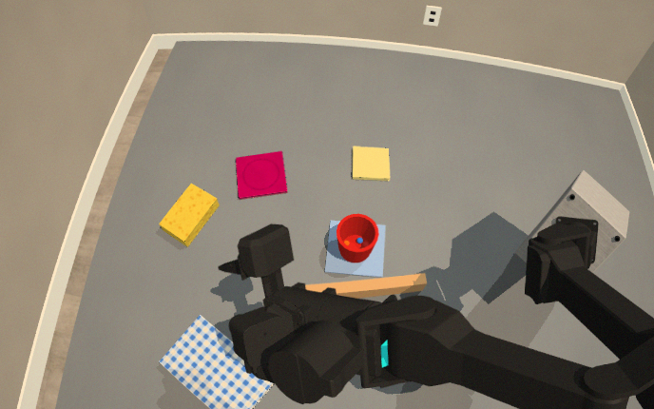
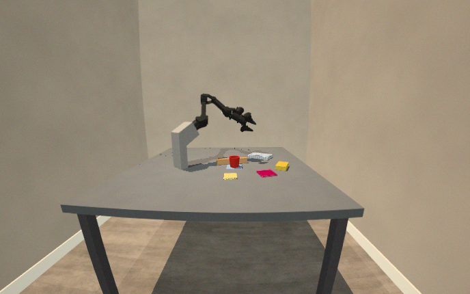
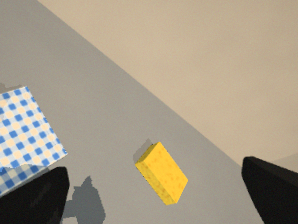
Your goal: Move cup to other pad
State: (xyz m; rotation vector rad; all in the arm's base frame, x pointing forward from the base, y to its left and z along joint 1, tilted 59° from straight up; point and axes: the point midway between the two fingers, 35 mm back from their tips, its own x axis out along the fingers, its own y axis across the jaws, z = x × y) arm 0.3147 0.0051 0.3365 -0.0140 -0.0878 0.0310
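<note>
Now: the cup 26 cm below my hand, 24 cm to the right of it and 5 cm behind it. Round my hand: yellow sponge: 27 cm ahead, 26 cm below, 15 cm to the right; teal pad: 29 cm below, 14 cm behind, 9 cm to the right; bar: 27 cm below, 17 cm to the right, 10 cm behind.
</note>
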